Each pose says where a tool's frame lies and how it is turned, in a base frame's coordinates. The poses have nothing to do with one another.
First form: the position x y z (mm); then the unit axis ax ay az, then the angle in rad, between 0 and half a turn.
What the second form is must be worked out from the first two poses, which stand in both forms.
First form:
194 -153 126 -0.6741 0.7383 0.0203 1.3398
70 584 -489 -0.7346 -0.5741 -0.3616 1.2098
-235 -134 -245 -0.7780 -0.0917 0.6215 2.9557
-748 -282 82 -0.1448 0.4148 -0.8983 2.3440
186 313 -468 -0.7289 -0.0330 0.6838 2.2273
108 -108 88 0.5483 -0.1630 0.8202 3.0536
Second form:
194 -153 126 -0.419 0.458 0.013 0.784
70 584 -489 -0.418 -0.326 -0.206 0.823
-235 -134 -245 -0.775 -0.091 0.619 0.093
-748 -282 82 -0.133 0.382 -0.828 0.388
186 313 -468 -0.654 -0.030 0.614 0.441
108 -108 88 0.548 -0.163 0.819 0.044

